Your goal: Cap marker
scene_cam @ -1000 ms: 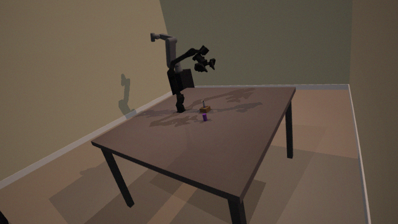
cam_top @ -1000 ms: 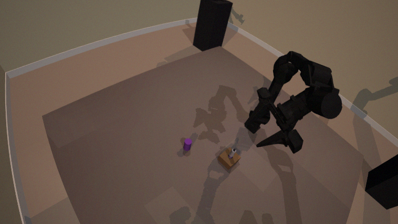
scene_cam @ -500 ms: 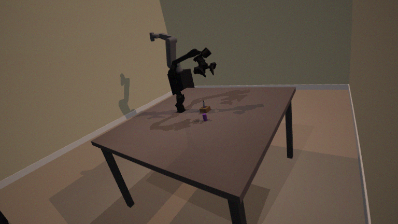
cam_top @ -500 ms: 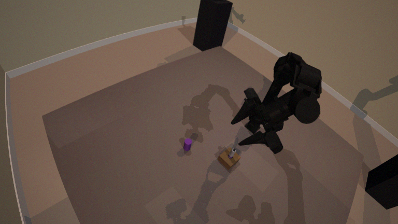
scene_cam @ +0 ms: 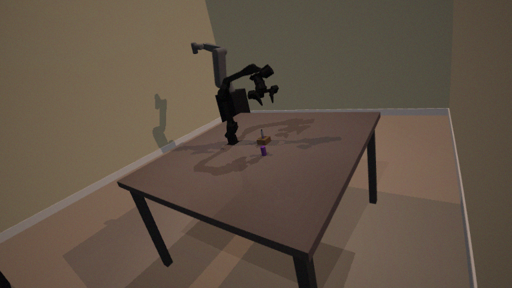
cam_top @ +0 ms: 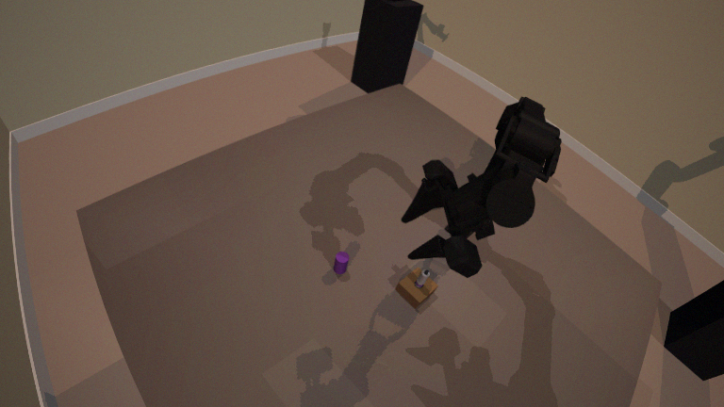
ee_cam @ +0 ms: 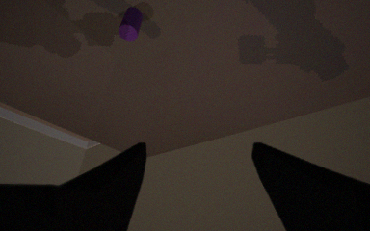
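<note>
The purple cap lies 250 mm below my gripper tip, 120 mm to the right of it and 10 mm behind it. Round my gripper tip: tan holder block: 260 mm below, 110 mm behind, 30 mm to the left; then grey marker: 200 mm below, 110 mm behind, 30 mm to the left.
</note>
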